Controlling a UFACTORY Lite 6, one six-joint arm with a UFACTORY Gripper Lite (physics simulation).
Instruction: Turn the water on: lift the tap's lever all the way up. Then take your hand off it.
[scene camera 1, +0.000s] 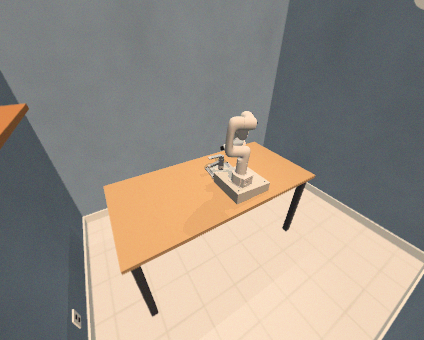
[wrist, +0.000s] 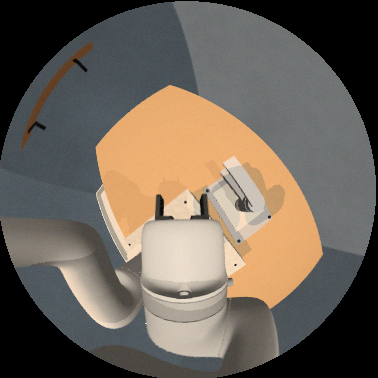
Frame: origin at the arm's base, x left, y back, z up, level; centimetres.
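Where they show: hand at its tool point: (scene camera 1: 221, 148) (wrist: 181, 206); arm's base at its link origin: (scene camera 1: 239, 180).
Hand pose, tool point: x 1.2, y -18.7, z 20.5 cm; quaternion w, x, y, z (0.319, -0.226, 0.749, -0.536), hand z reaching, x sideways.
Observation:
Each offset is from my tool point to the centre of the thing. "*": to the spot under its first point. Level surfaces: height alone.
The tap {* dx -8.4, dy -8.1, dz -20.8 cm} (scene camera 1: 221, 163) stands on its light base plate {* dx -18.8, dy -3.4, dz -28.4 cm} (wrist: 245, 234) beside the robot's base. Its pale lever {dx -3.9, dy -11.6, dz -14.0 cm} (scene camera 1: 215, 157) (wrist: 245, 176) extends over the spout, with a gap between them. In the scene view the lever looks close to level, but it is too small to tell its exact tilt. My gripper (wrist: 181, 206) is open and empty, with its two dark fingers apart. In the wrist view it is to the left of the tap, and it touches neither the lever nor the tap body. In the scene view the arm hides most of the gripper.
The robot's box-shaped base (scene camera 1: 241, 190) (wrist: 175, 206) stands on the wooden table {dz -29.2 cm} (scene camera 1: 160, 200) (wrist: 150, 135) close to the tap plate. Grey-blue walls rise behind and beside the table. A wooden shelf (scene camera 1: 11, 119) (wrist: 47, 90) is on a wall away from the arm.

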